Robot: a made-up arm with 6 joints. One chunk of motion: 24 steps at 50 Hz.
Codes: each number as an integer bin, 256 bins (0 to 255) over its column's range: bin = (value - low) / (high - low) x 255, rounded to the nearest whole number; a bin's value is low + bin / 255 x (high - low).
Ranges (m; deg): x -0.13..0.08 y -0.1..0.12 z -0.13..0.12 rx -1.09..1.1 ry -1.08..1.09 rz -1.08..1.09
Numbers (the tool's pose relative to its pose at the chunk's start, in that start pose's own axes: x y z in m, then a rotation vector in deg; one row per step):
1: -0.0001 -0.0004 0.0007 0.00 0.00 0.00
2: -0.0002 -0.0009 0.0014 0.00 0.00 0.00
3: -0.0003 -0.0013 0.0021 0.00 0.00 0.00
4: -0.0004 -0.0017 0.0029 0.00 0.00 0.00
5: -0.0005 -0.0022 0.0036 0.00 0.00 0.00
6: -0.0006 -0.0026 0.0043 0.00 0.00 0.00
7: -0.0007 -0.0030 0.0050 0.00 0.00 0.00
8: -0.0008 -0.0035 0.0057 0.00 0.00 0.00
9: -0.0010 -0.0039 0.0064 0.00 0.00 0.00
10: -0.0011 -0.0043 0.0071 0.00 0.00 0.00
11: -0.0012 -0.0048 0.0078 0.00 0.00 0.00
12: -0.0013 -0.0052 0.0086 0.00 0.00 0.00
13: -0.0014 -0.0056 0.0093 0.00 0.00 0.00
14: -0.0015 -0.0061 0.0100 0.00 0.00 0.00
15: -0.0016 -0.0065 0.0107 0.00 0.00 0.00
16: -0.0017 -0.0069 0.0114 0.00 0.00 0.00
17: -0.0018 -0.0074 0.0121 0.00 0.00 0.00
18: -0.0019 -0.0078 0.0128 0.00 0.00 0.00
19: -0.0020 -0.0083 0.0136 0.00 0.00 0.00
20: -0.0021 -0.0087 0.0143 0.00 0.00 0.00
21: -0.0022 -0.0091 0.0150 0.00 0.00 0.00
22: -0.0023 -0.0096 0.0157 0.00 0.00 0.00
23: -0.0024 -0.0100 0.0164 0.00 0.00 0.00
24: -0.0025 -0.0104 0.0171 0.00 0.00 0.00
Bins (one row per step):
1: 158 115 133 127 127 127
2: 158 115 134 127 127 127
3: 157 114 135 127 127 127
4: 157 114 136 127 127 127
5: 157 113 136 127 127 127
6: 157 113 137 127 127 127
7: 157 112 138 127 127 127
8: 157 112 138 127 127 127
9: 157 111 139 127 127 127
10: 157 111 140 127 127 127
11: 156 110 141 127 127 127
12: 156 110 141 127 127 127
13: 156 109 142 127 127 127
14: 156 109 143 127 127 127
15: 156 108 144 127 127 127
16: 156 108 144 127 127 127
17: 156 107 145 127 127 127
18: 156 107 146 127 127 127
19: 155 106 146 127 127 127
20: 155 106 147 127 127 127
21: 155 105 148 127 127 127
22: 155 105 149 127 127 127
23: 155 104 149 127 127 127
24: 155 104 150 127 127 127

